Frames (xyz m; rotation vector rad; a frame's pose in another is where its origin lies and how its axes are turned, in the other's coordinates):
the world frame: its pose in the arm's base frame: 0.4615 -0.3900 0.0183 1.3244 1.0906 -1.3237
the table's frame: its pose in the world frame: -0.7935 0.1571 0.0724 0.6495 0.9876 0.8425
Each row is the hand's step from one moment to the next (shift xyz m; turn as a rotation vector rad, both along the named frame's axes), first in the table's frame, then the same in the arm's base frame.
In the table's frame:
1: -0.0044 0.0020 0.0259 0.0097 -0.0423 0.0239
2: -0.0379 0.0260 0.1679 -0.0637 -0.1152 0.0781
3: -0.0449 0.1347 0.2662 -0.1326 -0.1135 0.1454
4: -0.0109 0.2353 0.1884 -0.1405 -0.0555 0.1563
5: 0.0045 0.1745 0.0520 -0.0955 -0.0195 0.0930
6: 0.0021 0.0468 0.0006 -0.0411 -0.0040 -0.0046
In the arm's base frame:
1: -0.0070 -0.0138 -0.0213 -0.0107 0.0293 -0.0385
2: -0.0490 -0.1034 -0.1312 -0.1133 0.0479 -0.0910
3: -0.0282 -0.2400 -0.1807 -0.1853 -0.0017 -0.1314
4: 0.0524 -0.2842 -0.0864 -0.1720 -0.0585 -0.1193
5: 0.0630 -0.1705 0.0111 -0.1081 -0.0499 -0.0630
6: 0.0196 -0.0399 0.0147 -0.0384 -0.0067 0.0144

